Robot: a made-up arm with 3 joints. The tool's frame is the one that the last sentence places.
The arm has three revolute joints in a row. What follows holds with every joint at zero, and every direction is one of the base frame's. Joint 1 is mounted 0.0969 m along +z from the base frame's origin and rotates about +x. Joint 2 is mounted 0.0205 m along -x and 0.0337 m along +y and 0.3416 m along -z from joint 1 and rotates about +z. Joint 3 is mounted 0.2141 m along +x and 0.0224 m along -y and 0.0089 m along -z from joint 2 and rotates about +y. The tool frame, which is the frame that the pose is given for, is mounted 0.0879 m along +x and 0.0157 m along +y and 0.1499 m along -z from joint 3; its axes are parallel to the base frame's.
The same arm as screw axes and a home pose.
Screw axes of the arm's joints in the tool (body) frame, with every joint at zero. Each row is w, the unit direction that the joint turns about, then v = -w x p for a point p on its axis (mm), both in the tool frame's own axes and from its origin. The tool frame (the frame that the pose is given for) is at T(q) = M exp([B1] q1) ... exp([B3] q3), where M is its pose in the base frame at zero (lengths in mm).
B1 = (1, 0, 0, 0.0, 500.4, 27.0)
B2 = (0, 0, 1, 6.7, 302.0, 0.0)
B3 = (0, 1, 0, -149.9, 0.0, -87.9)
M =
1 0 0 281.5
0 1 0 27.0
0 0 1 -403.5
0 0 0 1

